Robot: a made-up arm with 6 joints. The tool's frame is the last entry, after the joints.
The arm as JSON. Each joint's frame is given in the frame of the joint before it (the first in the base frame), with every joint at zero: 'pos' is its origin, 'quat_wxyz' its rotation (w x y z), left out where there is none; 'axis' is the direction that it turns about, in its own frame. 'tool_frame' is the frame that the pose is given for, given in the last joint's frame.
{
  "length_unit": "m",
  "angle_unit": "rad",
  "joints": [
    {
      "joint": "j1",
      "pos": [
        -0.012,
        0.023,
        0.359
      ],
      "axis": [
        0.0,
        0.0,
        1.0
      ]
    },
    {
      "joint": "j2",
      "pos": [
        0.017,
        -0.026,
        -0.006
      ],
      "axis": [
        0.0,
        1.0,
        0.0
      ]
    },
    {
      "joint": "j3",
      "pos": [
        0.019,
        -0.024,
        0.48
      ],
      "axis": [
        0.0,
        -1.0,
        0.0
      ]
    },
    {
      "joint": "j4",
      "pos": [
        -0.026,
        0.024,
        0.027
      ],
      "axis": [
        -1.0,
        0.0,
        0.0
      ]
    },
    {
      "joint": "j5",
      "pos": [
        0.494,
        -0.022,
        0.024
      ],
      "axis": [
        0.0,
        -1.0,
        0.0
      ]
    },
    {
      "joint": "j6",
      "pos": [
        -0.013,
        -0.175,
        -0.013
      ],
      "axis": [
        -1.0,
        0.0,
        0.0
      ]
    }
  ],
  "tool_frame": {
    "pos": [
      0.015,
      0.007,
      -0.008
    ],
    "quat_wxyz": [
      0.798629,
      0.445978,
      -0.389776,
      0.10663
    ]
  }
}
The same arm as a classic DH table. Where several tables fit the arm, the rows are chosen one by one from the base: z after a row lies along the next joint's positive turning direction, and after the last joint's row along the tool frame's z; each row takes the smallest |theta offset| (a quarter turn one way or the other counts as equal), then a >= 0, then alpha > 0; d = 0 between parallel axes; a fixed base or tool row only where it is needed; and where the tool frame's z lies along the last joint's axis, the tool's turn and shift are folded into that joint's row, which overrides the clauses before.
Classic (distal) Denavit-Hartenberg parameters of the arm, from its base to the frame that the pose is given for. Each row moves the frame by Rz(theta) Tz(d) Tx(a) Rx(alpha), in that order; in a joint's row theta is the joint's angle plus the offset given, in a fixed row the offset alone. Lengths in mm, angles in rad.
base (fixed): theta0 -1.0899; d 0; a -25.9; alpha 0
j1: theta0 1.0899; d 353; a 17; alpha -1.5708
j2: theta0 -1.5312; d 0; a 480.4; alpha 3.1416
j3: theta0 0.0396; d 26; a 27; alpha -1.5708
j4: theta0 0; d -468; a 24; alpha 1.5708
j5: theta0 0; d 197; a -13; alpha -1.5708
j6: theta0 0.3588; d 3.8; a -5; alpha 1.0152
tool (fixed): theta0 -0.9151; d -11; a 0; alpha 0

